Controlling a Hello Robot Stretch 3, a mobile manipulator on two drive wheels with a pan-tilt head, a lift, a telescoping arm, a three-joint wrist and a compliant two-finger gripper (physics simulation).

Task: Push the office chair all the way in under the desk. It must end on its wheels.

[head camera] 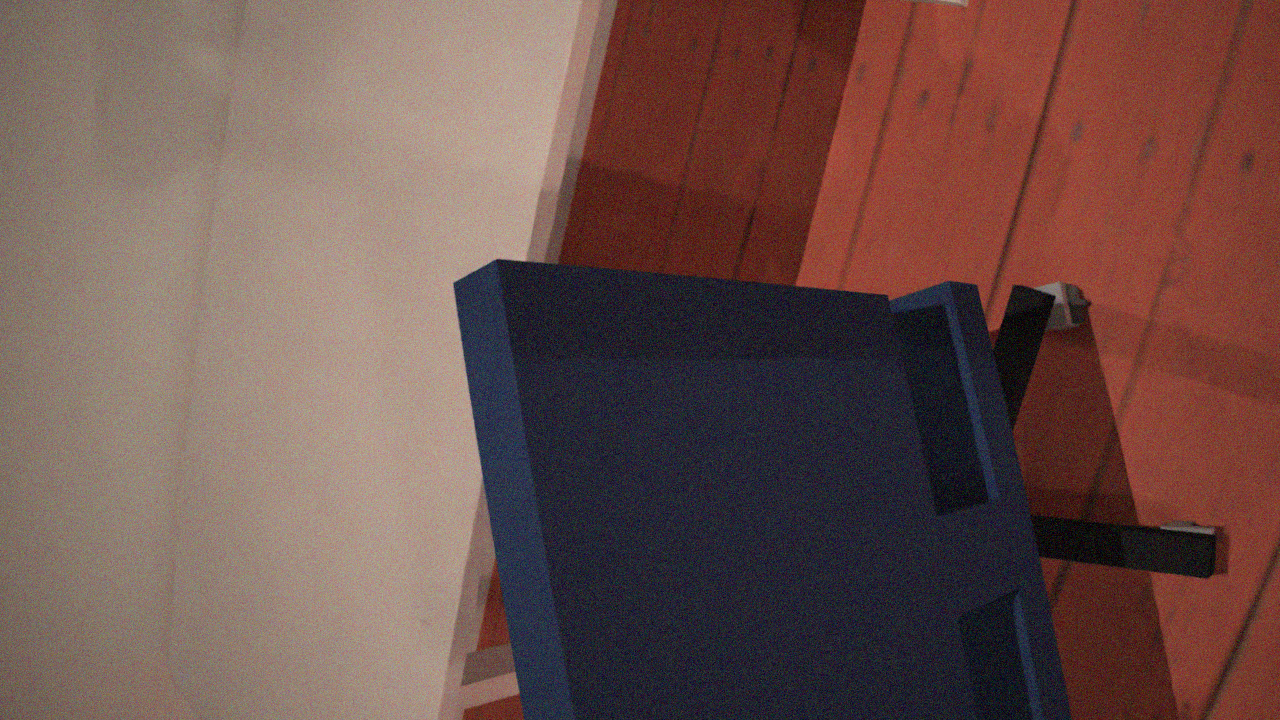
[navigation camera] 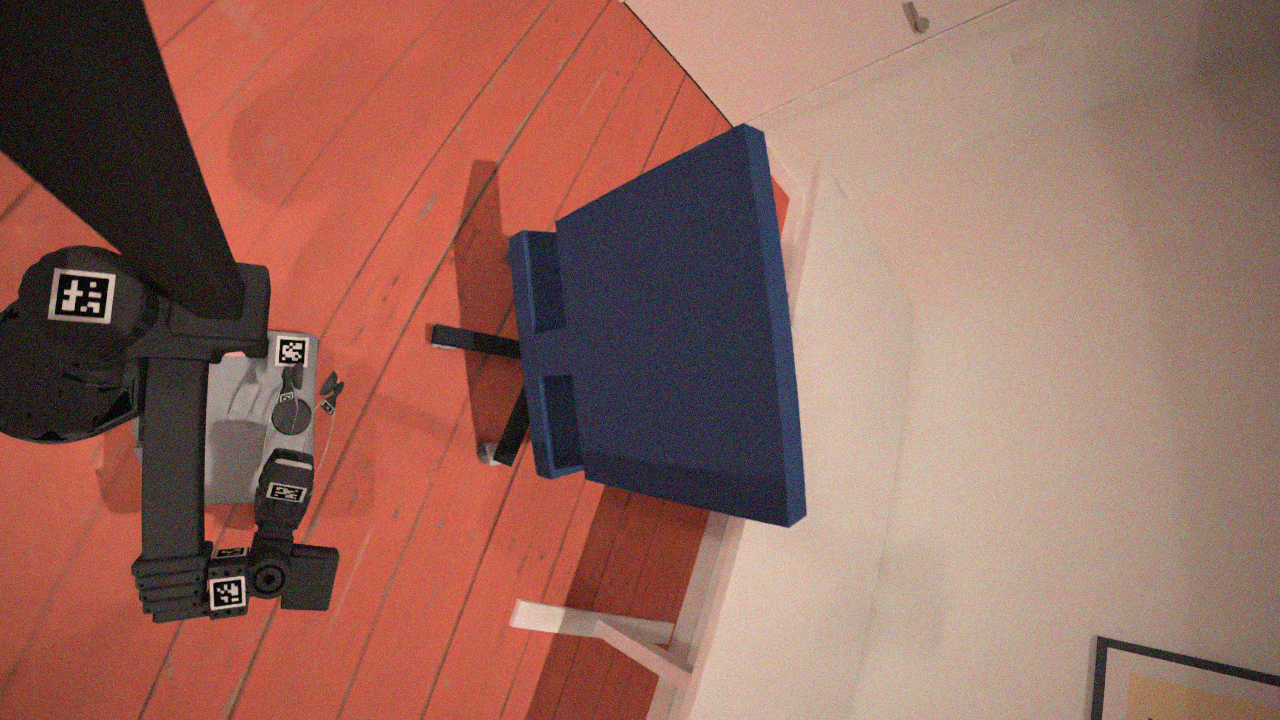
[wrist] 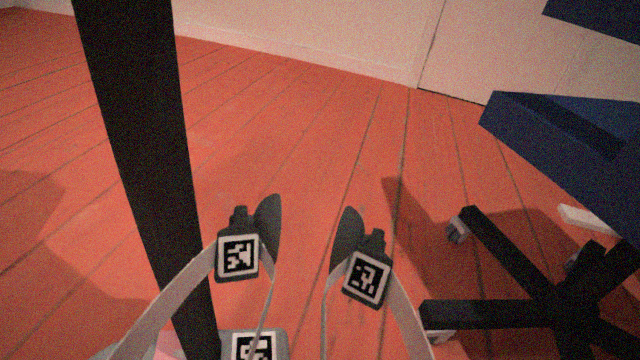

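Pixels of known places: gripper, fingertip midpoint: (navigation camera: pixel 317 368); robot's base at its link origin: (navigation camera: pixel 289 413).
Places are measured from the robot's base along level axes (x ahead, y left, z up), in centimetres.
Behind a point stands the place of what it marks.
Note:
The blue office chair (head camera: pixel 742 501) @[z 82.3, x 41.2, y 5.2 cm] (navigation camera: pixel 671 331) @[z 83.3, x 39.8, y 13.7 cm] (wrist: pixel 555 165) stands upright; its black base arms and casters rest on the floor. Its backrest overlaps the near edge of the pale desk (head camera: pixel 358 313) @[z 72.0, x 103.3, y -14.1 cm] (navigation camera: pixel 832 385) @[z 72.0, x 107.6, y 8.4 cm] in the head and navigation views. Two base arms stick out on the side away from the desk. The seat's position under the desktop is largely hidden by the backrest. My gripper (navigation camera: pixel 310 385) @[z 46.4, x 3.2, y 8.7 cm] (wrist: pixel 309 223) @[z 46.4, x 3.2, y 8.7 cm] is open and empty, apart from the chair, with floor between them. In the wrist view the chair is at the right.
A white desk leg (navigation camera: pixel 559 616) reaches over the floor at the lower middle of the navigation view. The wall behind the desk bears a framed picture (navigation camera: pixel 1101 685) @[z 129.3, x 135.8, y -61.6 cm]. A door handle (navigation camera: pixel 914 17) @[z 92.0, x 151.8, y 136.1 cm] shows at the top. My black mast (wrist: pixel 145 130) crosses the wrist view's left.

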